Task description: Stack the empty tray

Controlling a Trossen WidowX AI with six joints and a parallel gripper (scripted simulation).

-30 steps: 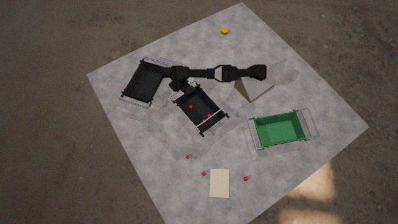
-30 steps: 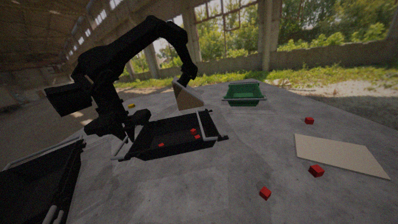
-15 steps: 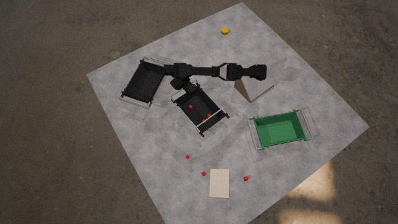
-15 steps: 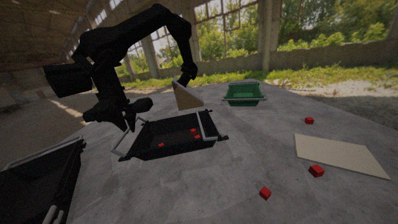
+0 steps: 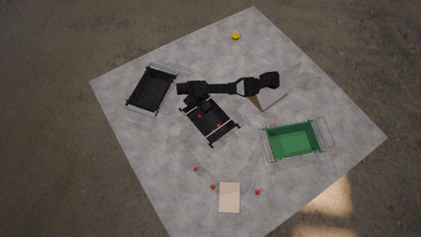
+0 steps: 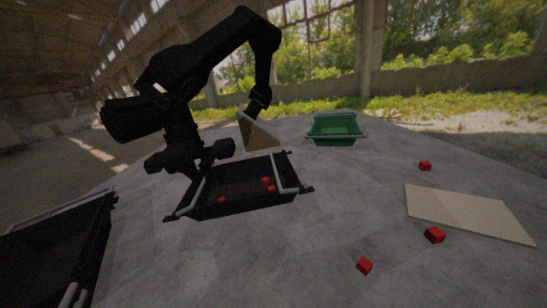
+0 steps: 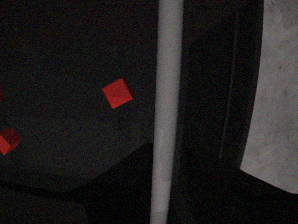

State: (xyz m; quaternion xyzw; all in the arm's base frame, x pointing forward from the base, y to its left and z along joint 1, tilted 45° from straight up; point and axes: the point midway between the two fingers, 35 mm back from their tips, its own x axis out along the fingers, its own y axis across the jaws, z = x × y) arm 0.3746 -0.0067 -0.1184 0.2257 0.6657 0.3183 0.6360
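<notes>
The green tray lies 310 mm behind my gripper tip, 440 mm to the left of it and 10 mm below it. The rest, counted from my gripper tip: yellow disc: 510 mm behind, 360 mm to the right, 40 mm below; then beige card: 130 mm ahead, 500 mm to the left, 50 mm below.
</notes>
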